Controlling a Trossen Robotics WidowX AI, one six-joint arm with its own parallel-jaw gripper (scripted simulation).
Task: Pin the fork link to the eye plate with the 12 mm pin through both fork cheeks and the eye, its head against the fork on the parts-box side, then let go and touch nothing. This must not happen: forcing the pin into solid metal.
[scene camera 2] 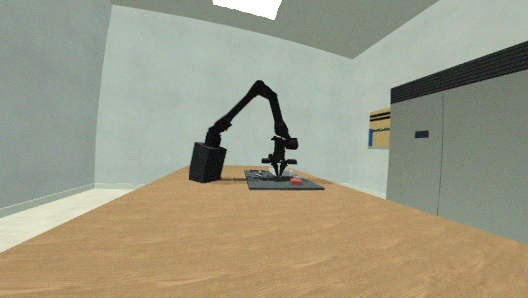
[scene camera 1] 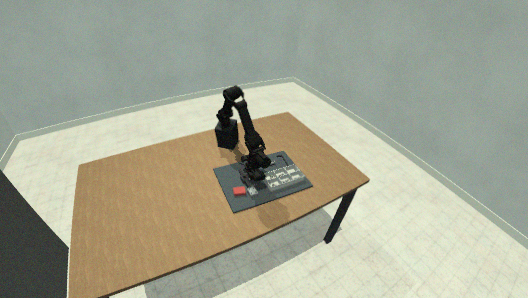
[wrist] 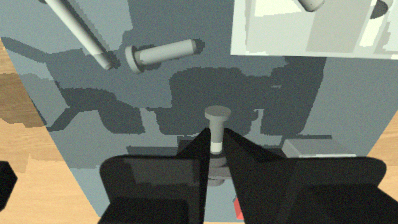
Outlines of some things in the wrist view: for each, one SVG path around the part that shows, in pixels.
My gripper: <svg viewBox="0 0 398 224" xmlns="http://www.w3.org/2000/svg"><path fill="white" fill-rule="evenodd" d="M8 161L0 161L0 212L5 209L18 180ZM224 128L224 153L245 224L398 224L398 201L378 188L387 171L384 161L366 156L283 158L233 130ZM210 128L204 128L185 149L174 157L119 155L105 160L99 168L99 173L110 204L97 224L204 224L210 163Z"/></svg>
A headed pin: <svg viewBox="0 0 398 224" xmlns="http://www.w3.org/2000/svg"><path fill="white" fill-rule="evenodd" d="M195 40L183 40L141 51L132 45L125 48L125 55L132 71L135 74L144 73L144 66L194 55L197 52Z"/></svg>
A headed pin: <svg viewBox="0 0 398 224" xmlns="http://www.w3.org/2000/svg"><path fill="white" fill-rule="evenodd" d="M209 106L205 109L205 117L210 120L210 153L220 154L222 153L225 121L231 118L231 110L224 106Z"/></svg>
